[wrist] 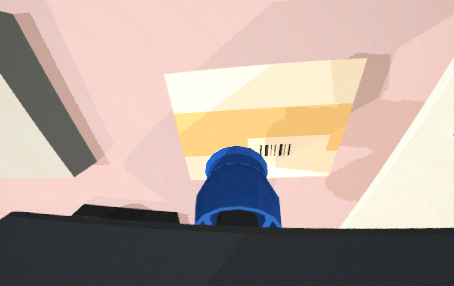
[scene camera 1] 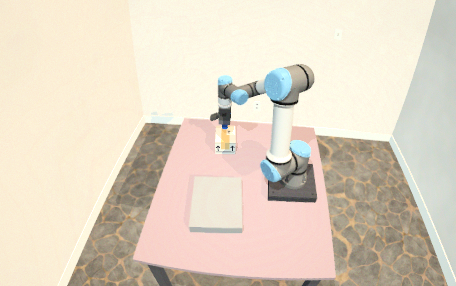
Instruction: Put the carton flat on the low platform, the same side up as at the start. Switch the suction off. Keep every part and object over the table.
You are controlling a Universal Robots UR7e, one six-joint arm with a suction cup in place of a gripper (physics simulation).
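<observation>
On the wrist camera you'd see my suction cup [wrist: 236,176] and a carton [wrist: 294,114], and scene camera 1 has a low platform [scene camera 1: 216,207].
</observation>
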